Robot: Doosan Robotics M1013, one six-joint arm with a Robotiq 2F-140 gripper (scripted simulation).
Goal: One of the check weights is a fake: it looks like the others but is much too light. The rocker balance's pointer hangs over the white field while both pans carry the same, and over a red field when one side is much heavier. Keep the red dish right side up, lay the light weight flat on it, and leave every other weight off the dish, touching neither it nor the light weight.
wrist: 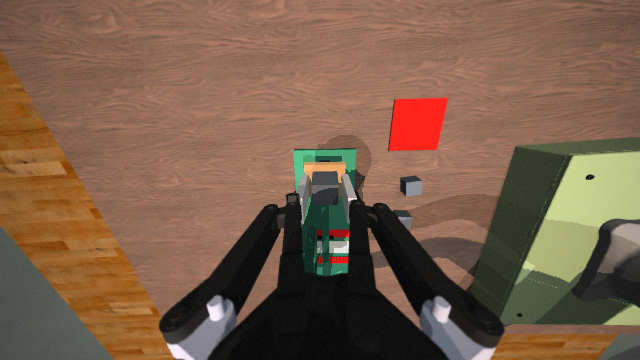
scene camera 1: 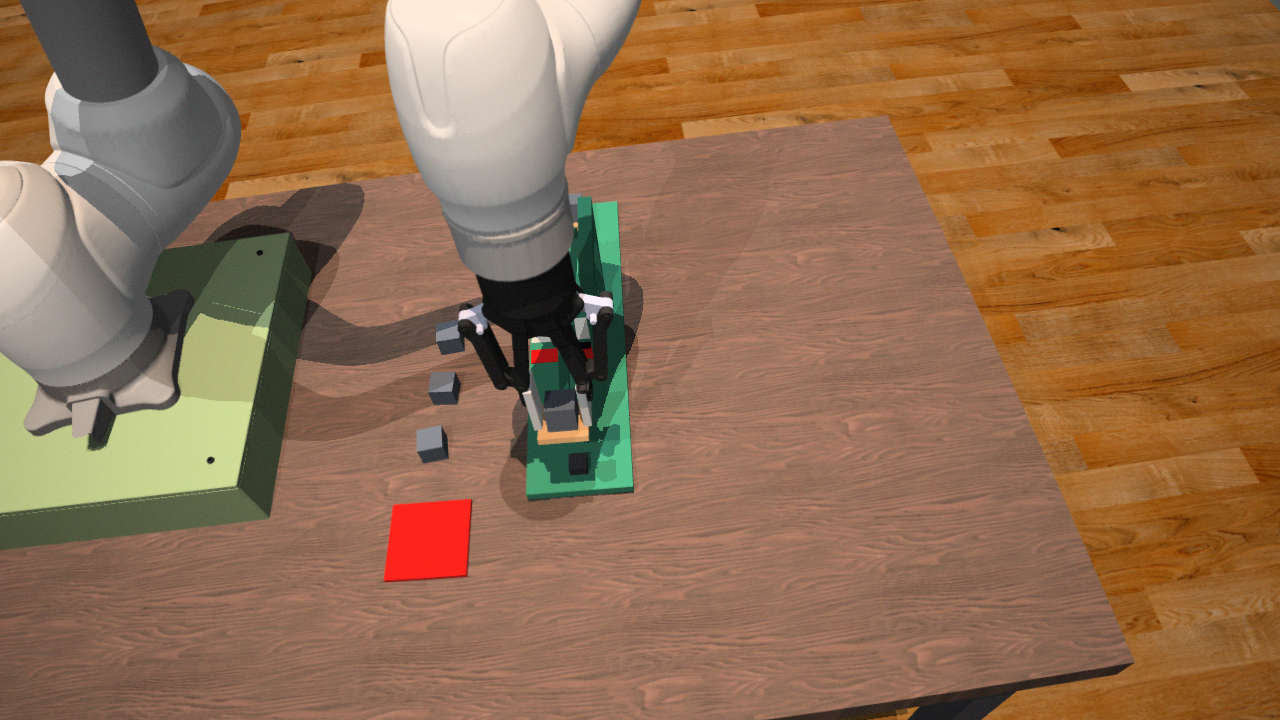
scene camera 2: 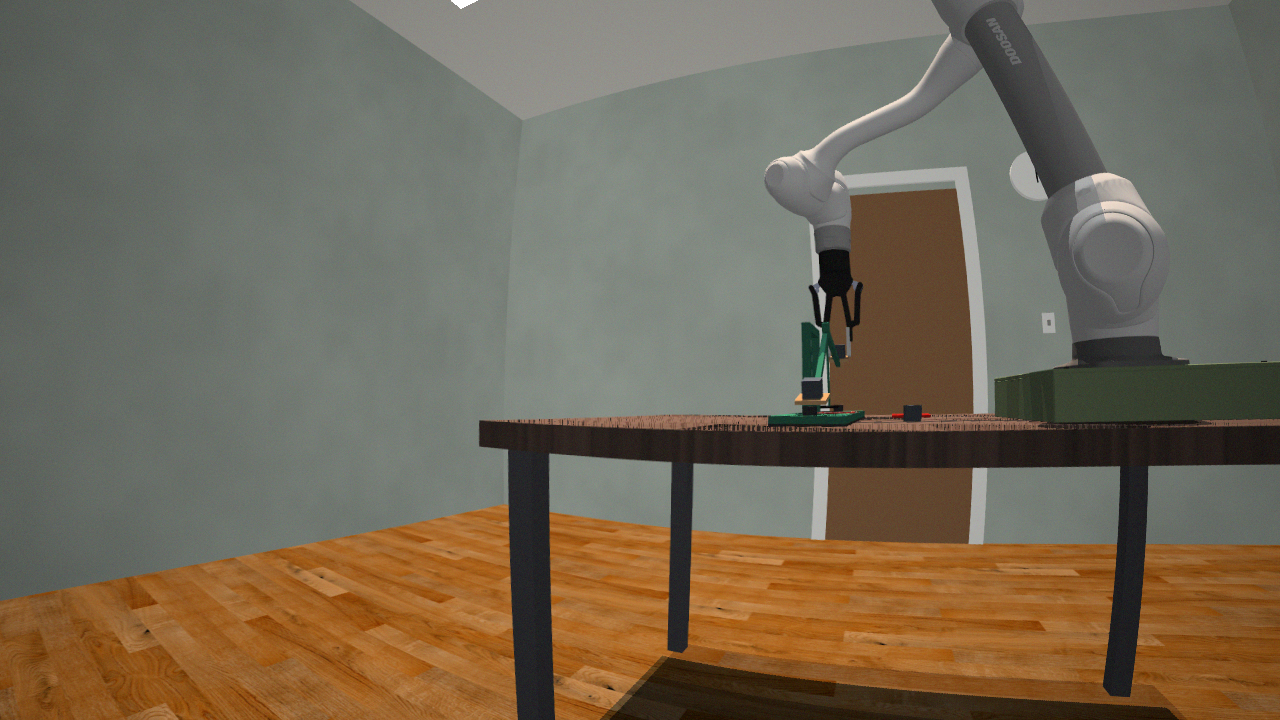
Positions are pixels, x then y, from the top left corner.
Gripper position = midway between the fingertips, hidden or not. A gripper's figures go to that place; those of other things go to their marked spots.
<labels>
My gripper [wrist: 324, 184]: 0.23 m from the lens. A red dish [wrist: 416, 124] is 0.39 m from the lens. A green rocker balance [wrist: 325, 233] is 0.26 m from the lens. The marked spots on the green rocker balance and the red dish are 0.26 m apart.
</labels>
